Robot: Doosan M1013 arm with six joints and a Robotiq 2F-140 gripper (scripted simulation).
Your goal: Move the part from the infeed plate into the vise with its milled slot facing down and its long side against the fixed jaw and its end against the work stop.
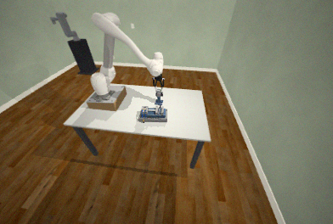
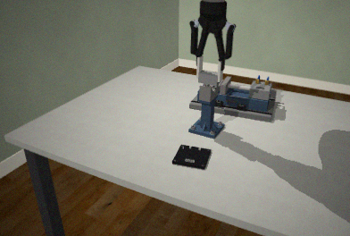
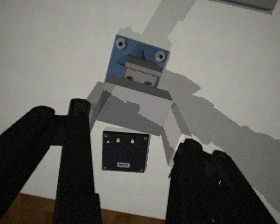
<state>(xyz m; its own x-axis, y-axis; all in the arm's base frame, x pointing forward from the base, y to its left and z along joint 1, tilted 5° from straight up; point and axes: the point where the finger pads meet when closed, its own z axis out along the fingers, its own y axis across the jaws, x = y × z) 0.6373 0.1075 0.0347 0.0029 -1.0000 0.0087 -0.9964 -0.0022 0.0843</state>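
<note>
Now: hand 21 cm to the left of the fixed jaw, 13 cm above it and 8 cm short of it. From my hand the other things lie so: part (3 cm below); blue foot (20 cm below); blue v-block stand (15 cm below).
</note>
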